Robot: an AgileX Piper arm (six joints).
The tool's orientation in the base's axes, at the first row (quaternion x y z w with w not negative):
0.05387, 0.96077, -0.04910, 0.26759
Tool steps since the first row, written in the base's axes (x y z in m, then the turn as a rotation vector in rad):
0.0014, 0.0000, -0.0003, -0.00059, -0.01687, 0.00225
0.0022, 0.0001, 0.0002, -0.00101, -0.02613, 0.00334
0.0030, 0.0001, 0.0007, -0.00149, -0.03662, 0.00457
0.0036, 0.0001, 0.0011, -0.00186, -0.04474, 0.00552
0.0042, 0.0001, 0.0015, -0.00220, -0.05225, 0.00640
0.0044, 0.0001, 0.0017, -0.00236, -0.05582, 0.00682
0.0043, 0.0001, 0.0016, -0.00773, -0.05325, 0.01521
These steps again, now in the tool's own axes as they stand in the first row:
-0.0010, 0.0002, 0.0010, -0.00197, -0.01691, -0.00014
-0.0020, 0.0004, 0.0009, -0.00289, -0.02620, -0.00014
-0.0029, 0.0004, 0.0009, -0.00393, -0.03672, -0.00014
-0.0036, 0.0005, 0.0009, -0.00474, -0.04487, -0.00014
-0.0043, 0.0005, 0.0008, -0.00549, -0.05240, -0.00014
-0.0046, 0.0006, 0.0008, -0.00585, -0.05598, -0.00014
-0.0045, 0.0006, 0.0008, -0.00544, -0.05468, -0.01033

